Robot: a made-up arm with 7 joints.
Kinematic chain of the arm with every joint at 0, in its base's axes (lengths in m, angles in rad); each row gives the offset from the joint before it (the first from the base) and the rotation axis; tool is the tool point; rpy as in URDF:
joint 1: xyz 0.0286 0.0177 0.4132 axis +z
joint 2: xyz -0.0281 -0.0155 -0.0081 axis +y
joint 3: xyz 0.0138 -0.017 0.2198 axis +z
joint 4: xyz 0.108 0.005 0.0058 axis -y
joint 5: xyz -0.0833 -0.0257 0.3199 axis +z
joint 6: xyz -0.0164 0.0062 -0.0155 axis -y
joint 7: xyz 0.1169 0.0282 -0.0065 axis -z
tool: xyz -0.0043 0.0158 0 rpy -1.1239 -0.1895 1.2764
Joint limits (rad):
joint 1: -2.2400..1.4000
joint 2: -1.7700..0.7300
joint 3: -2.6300..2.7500
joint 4: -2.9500..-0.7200
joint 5: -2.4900..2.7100
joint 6: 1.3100..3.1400
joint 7: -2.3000..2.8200
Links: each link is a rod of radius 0.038 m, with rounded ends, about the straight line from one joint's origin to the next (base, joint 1, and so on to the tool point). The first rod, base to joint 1, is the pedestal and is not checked.
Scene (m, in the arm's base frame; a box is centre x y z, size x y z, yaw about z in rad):
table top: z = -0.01
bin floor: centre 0.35 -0.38 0 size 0.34 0.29 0.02 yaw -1.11
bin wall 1: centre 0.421 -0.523 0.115 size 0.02 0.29 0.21 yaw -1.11
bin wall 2: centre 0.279 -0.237 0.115 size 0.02 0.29 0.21 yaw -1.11
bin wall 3: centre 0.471 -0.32 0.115 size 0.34 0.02 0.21 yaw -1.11
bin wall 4: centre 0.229 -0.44 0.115 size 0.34 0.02 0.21 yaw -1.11
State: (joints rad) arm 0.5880 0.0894 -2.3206 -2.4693 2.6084 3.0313 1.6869
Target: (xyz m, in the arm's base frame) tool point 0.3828 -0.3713 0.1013
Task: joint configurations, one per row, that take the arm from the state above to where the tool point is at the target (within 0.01 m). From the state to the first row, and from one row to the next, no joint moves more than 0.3 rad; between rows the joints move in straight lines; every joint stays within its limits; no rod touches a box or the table.
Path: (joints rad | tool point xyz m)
1: 0.7199 -0.0957 -2.0660 -2.3459 2.4566 3.0585 1.8809 | -0.0229 -0.3686 0.3724
2: 0.8519 -0.2807 -1.8115 -2.2226 2.3049 3.0857 2.0749 | 0.1278 -0.4016 0.3802
3: 0.9838 -0.4658 -1.5569 -2.0992 2.1531 3.1128 2.2690 | 0.2772 -0.3795 0.4212
4: 1.1158 -0.6509 -1.3024 -1.9759 2.0014 3.1400 2.4630 | 0.3903 -0.3190 0.4982
5: 1.1868 -0.8156 -1.5148 -1.9210 2.0627 2.8951 2.2599 | 0.3966 -0.3650 0.4172
6: 1.2579 -0.9804 -1.7272 -1.8661 2.1240 2.6501 2.0569 | 0.4015 -0.3898 0.3205
7: 1.3289 -1.1452 -1.9396 -1.8113 2.1852 2.4052 1.8538 | 0.3990 -0.3920 0.2131
8: 1.4000 -1.3100 -2.1520 -1.7564 2.2465 2.1603 1.6507 | 0.3828 -0.3713 0.1013

